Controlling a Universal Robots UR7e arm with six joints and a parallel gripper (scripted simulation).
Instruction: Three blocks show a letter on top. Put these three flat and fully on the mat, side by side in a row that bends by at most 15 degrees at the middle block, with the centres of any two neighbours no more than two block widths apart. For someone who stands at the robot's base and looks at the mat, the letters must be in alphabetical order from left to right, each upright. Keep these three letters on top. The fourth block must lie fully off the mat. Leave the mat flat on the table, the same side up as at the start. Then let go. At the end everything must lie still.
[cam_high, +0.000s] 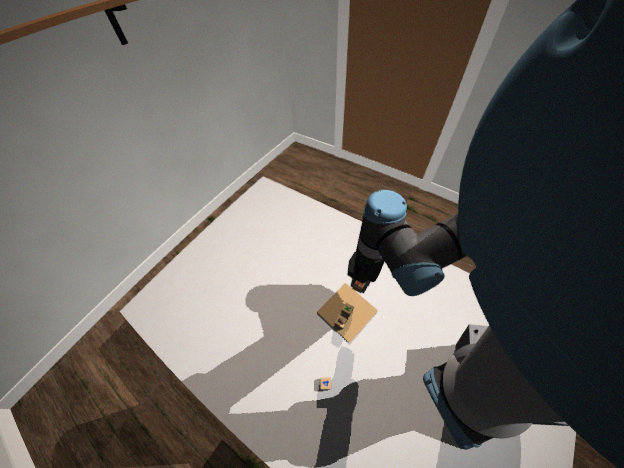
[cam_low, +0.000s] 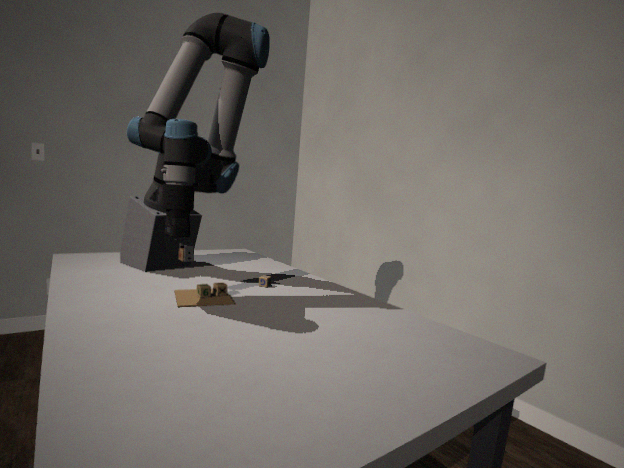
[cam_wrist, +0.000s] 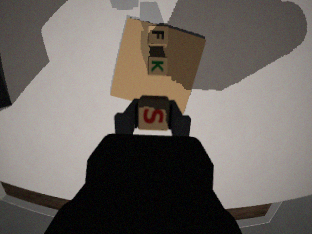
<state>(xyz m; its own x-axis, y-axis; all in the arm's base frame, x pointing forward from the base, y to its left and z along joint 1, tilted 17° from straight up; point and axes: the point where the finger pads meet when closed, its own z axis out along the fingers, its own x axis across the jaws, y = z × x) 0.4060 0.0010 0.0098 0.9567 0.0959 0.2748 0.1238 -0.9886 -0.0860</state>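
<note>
The tan mat is 1 cm behind my hand, 5 cm to the left of it and 12 cm below it. From my hand the other things lie so: block: right at my hand.
</note>
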